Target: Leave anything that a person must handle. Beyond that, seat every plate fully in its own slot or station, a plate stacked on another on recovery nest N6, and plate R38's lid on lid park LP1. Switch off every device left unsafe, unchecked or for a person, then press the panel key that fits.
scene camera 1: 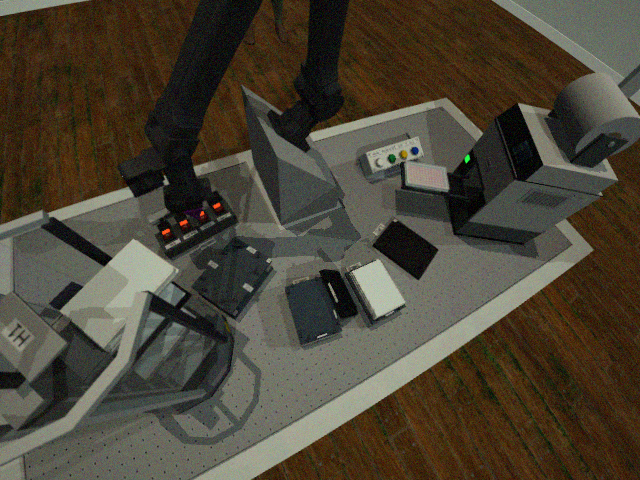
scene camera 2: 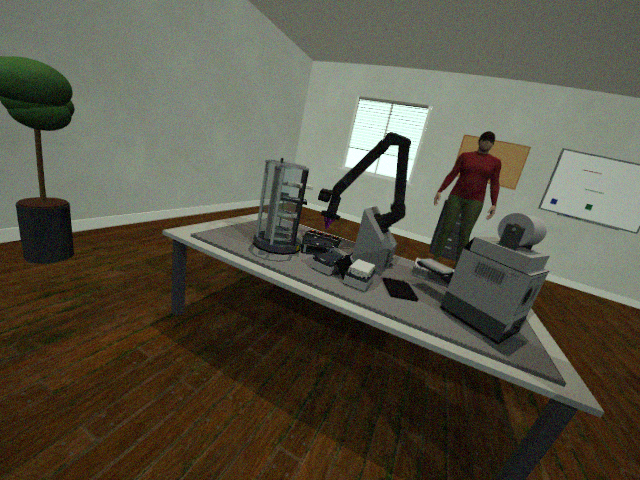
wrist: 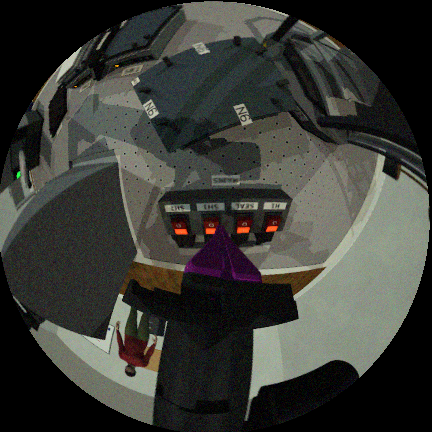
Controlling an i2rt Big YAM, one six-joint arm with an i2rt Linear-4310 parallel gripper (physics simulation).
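There's a black well plate here, along with a plate hotel, and I can see a button box and a black lid pad as well. My gripper is shut with nothing in it, and the wrist view shows it too.
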